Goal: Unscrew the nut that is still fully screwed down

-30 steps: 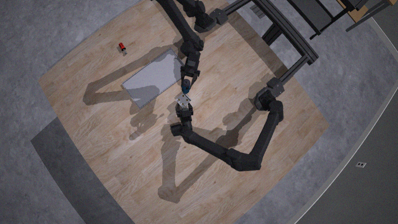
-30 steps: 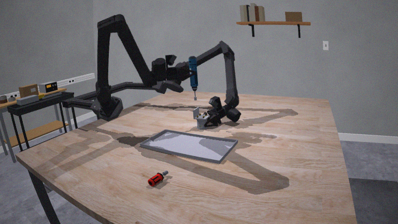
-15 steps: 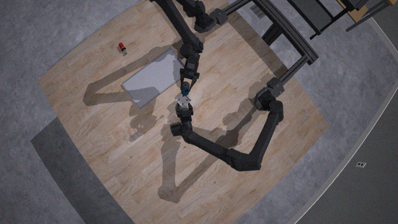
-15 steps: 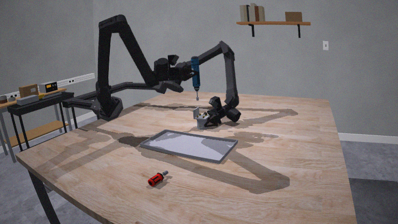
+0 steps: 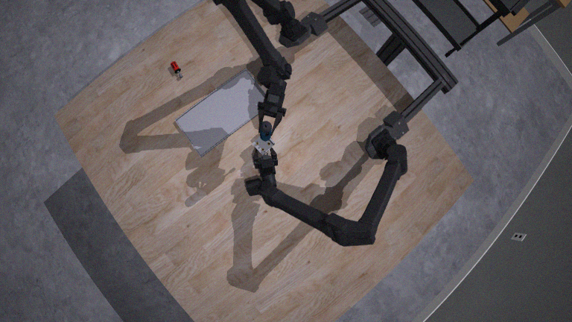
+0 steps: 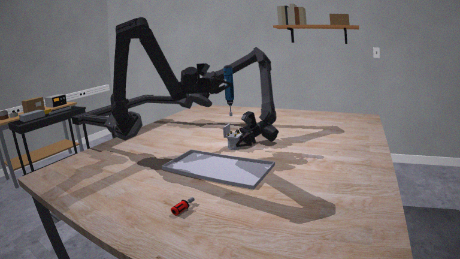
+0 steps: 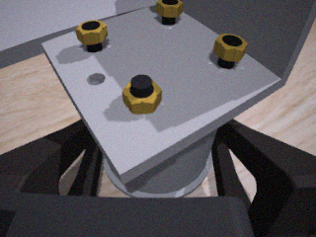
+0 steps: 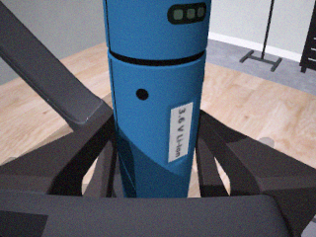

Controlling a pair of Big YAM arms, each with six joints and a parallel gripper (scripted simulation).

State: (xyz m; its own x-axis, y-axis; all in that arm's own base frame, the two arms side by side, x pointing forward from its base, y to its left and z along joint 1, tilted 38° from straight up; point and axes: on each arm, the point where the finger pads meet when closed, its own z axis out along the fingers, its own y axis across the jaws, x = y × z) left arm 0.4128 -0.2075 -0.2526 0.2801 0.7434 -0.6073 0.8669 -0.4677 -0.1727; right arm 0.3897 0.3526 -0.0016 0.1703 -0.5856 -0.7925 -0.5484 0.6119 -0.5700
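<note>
The joint module lies 1 cm above my left hand. Also, from my left hand: driver tip 15 cm above, 1 cm behind; then grey bracket plate 5 cm above; then nut 5 cm above, 2 cm to the left, 1 cm ahead.
</note>
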